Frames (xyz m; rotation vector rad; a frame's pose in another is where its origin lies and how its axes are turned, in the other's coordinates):
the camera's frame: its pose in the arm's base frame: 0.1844 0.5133 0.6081 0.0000 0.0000 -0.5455
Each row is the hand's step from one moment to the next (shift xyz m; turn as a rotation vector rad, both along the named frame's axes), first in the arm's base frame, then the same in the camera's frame.
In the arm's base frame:
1: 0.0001 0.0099 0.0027 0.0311 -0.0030 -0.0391
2: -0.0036 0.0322 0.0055 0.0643 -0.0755 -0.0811
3: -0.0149 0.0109 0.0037 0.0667 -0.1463 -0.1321
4: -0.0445 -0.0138 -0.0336 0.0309 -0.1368 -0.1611
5: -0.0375 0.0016 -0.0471 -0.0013 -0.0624 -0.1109
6: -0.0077 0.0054 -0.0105 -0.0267 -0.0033 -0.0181
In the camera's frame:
1: -0.0051 0.0085 0.0027 0.0281 0.0136 -0.0391
2: -0.0198 0.0257 0.0055 0.0941 -0.0312 -0.0811
3: -0.0184 0.0016 0.0037 0.1329 -0.0905 -0.1321
4: -0.0309 -0.0349 -0.0336 0.0974 -0.1009 -0.1611
5: -0.0329 -0.0181 -0.0471 0.0313 -0.0540 -0.1109
6: -0.0094 0.0006 -0.0105 -0.0211 -0.0167 -0.0181

